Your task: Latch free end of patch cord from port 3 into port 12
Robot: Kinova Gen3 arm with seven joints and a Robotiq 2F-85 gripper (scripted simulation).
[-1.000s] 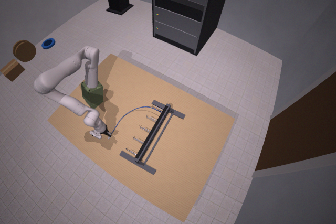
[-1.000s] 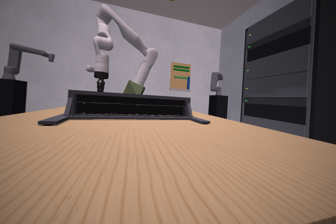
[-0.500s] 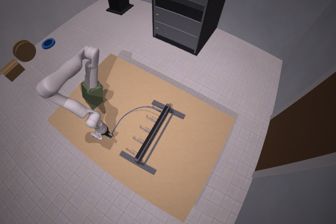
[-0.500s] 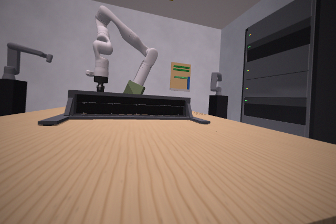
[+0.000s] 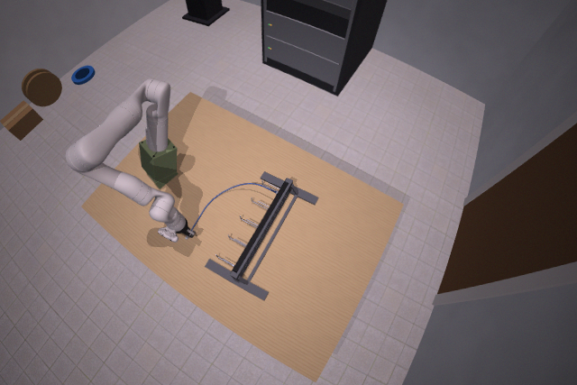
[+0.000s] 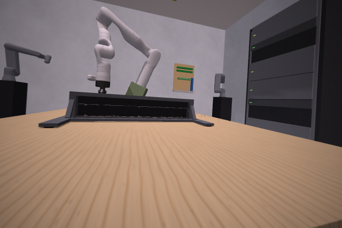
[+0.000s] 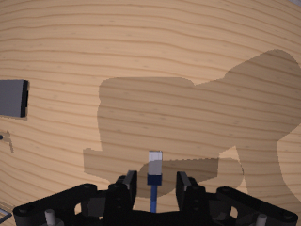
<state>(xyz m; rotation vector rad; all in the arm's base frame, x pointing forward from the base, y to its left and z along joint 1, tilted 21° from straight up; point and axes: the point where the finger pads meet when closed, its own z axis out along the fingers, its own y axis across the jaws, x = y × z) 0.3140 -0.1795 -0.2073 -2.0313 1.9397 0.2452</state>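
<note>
My gripper is now 30 mm above the plug and 10 mm to the left of it.
</note>
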